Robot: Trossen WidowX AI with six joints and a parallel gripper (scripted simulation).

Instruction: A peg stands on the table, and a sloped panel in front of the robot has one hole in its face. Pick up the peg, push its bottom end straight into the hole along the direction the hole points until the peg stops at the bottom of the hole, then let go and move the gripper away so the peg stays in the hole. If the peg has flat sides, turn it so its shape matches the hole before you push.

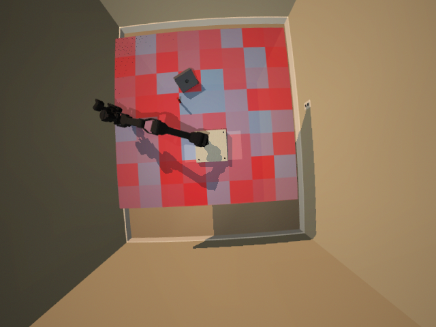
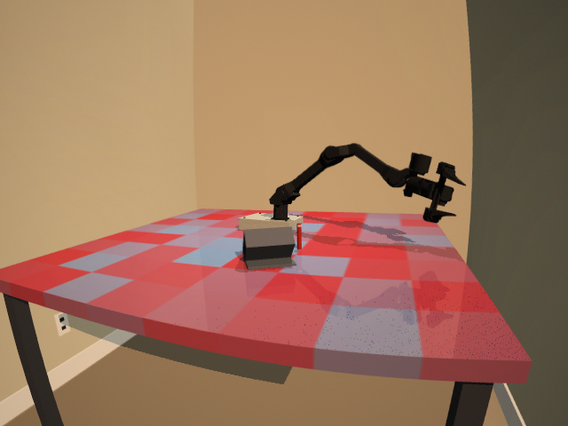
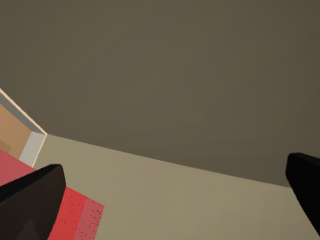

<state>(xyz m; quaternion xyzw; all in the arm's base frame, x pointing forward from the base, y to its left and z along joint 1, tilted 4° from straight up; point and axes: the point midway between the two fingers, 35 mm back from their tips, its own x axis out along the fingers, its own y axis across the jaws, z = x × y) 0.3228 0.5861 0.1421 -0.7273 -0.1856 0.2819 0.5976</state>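
My gripper tip is now 40 mm past the red peg, 480 mm to the left of it and 100 mm above it. From my gripper tip the other things lie so: dark sloped panel (100 mm ahead, 550 mm to the right, 120 mm below).
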